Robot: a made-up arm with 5 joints. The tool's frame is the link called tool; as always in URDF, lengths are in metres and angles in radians. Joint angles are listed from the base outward. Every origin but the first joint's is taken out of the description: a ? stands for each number. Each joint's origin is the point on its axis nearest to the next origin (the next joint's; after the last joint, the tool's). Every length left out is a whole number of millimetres.
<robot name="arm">
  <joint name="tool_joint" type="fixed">
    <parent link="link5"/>
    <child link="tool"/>
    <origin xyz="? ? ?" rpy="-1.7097 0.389 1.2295"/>
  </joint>
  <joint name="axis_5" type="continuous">
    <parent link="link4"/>
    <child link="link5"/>
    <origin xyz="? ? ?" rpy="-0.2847 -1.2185 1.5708"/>
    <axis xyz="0 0 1"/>
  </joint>
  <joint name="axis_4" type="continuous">
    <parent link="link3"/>
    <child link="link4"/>
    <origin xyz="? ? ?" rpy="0 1.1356 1.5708"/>
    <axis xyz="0 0 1"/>
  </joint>
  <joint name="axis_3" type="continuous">
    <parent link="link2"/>
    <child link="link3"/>
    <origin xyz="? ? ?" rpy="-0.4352 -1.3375 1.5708"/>
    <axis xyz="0 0 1"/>
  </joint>
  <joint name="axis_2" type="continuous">
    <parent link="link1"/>
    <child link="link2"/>
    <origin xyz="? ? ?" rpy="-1.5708 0 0"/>
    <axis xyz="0 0 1"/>
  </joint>
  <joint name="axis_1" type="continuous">
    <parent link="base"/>
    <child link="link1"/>
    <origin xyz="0.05 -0.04 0.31" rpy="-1.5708 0 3.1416"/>
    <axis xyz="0 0 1"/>
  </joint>
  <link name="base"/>
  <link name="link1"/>
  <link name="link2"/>
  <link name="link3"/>
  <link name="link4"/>
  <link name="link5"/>
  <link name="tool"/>
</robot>
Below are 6 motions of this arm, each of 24 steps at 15 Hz.
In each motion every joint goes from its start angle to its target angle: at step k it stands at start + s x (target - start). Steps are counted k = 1, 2, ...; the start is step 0. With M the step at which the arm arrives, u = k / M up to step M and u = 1 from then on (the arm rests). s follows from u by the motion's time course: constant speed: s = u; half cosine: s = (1 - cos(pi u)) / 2; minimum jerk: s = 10 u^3 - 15 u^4 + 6 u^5.
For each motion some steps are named. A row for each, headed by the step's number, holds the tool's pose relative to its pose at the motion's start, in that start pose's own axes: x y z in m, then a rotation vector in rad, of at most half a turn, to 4 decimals.
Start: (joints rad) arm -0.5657 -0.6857 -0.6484 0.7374 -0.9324
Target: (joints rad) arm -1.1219 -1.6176 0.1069 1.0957 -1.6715
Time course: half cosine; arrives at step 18
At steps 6, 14, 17, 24:
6: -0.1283 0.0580 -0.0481 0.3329 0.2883 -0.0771
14: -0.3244 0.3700 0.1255 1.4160 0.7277 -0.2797
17: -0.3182 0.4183 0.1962 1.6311 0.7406 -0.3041
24: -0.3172 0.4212 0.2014 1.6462 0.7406 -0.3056

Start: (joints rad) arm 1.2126 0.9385 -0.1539 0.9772 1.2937
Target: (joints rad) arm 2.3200 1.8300 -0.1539 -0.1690 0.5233
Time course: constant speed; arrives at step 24
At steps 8, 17, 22, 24:
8: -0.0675 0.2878 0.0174 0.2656 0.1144 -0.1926
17: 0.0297 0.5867 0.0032 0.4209 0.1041 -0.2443
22: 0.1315 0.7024 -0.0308 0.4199 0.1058 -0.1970
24: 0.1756 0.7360 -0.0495 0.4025 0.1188 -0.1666

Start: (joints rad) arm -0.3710 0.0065 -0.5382 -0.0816 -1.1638
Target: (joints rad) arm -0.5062 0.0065 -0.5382 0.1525 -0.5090
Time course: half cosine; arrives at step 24
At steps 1, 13, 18, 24:
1: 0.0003 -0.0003 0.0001 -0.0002 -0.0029 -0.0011
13: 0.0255 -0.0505 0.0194 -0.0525 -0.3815 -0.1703
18: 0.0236 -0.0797 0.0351 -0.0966 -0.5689 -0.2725
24: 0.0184 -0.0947 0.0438 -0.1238 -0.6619 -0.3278

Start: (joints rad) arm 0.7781 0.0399 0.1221 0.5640 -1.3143
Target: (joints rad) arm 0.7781 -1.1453 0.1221 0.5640 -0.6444
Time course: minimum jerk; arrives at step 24
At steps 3, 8, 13, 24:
3: -0.0066 0.0042 -0.0031 0.0079 0.0022 -0.0098
8: -0.0864 0.0591 -0.0306 0.0959 0.0336 -0.1332
13: -0.2302 0.1806 -0.0325 0.2201 0.1190 -0.3847
24: -0.3627 0.3277 0.0442 0.2920 0.2674 -0.6781

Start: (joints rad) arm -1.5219 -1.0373 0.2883 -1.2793 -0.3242
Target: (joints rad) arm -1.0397 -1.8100 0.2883 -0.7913 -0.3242
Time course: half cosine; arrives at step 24
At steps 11, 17, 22, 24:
11: 0.0816 0.1586 0.0086 0.3724 -0.1167 0.0737
17: 0.0968 0.3025 0.0466 0.6972 -0.0976 0.1292
22: 0.0857 0.3675 0.0751 0.8481 -0.0482 0.1509
24: 0.0840 0.3734 0.0782 0.8621 -0.0421 0.1527

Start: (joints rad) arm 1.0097 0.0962 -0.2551 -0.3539 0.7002
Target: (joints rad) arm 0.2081 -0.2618 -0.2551 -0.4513 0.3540
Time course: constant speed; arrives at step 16
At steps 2, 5, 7, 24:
2: -0.0555 -0.0303 0.0073 -0.0051 0.1428 0.0431
5: -0.1372 -0.0787 0.0322 -0.0160 0.3599 0.0939
7: -0.1892 -0.1122 0.0583 -0.0253 0.5060 0.1183
24: -0.3742 -0.2556 0.2629 -0.0855 1.1640 0.1293

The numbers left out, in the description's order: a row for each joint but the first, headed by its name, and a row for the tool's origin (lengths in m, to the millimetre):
tool: 0.206 0.087 0
axis_5: -0.043 -0.239 0
axis_4: -0.036 0.096 0
axis_3: -0.078 0.179 0
axis_2: -0.39 -0.106 0

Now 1 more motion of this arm.
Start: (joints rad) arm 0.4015 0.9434 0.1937 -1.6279 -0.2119
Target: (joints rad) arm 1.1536 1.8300 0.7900 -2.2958 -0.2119
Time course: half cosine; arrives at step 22
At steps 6, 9, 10, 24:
6: 0.0358 -0.1149 0.0789 -0.2426 -0.0304 -0.0662
9: 0.0461 -0.2229 0.1808 -0.4996 -0.0158 -0.1530
10: 0.0433 -0.2576 0.2216 -0.5925 0.0027 -0.1894
24: -0.0585 -0.4182 0.5511 -1.2117 0.4209 -0.5517

